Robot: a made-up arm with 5 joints.
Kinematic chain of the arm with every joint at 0, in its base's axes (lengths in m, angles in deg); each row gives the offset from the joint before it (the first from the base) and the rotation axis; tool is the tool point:
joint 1: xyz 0 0 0.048 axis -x
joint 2: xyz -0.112 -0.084 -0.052 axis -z
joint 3: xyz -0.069 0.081 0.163 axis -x
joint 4: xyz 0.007 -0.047 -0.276 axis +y
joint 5: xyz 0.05 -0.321 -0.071 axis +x
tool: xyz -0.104 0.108 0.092
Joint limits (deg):
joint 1: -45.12..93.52
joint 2: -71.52..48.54
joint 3: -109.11..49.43
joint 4: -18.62..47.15
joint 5: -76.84..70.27
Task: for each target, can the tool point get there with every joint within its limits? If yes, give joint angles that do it. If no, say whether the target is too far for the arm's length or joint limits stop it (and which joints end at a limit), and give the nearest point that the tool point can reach.
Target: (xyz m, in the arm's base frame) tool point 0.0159 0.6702 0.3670
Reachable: no: joint limits stop it (at a limit: joint 3, joint 5) | nearest point -0.0225 0.4462 0.2604 | short by 0.251 m
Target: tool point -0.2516 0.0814 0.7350
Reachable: no: joint limits stop it (at a limit: joint 3, joint 4, joint 5) | nearest point -0.2156 0.0634 0.5829 | short by 0.157 m
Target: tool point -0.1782 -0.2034 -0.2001
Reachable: yes | joints -16.13 -18.89 -0.51 13.46 -22.83
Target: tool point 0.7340 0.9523 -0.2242
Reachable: no: too far | nearest point 0.2500 0.3612 -0.0552 | short by 0.782 m
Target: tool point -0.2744 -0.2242 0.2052
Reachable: yes | joints 67.72 16.74 -7.95 2.74 21.50
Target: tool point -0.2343 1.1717 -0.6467
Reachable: no: too far | nearest point -0.1613 0.4292 -0.2065 | short by 0.866 m
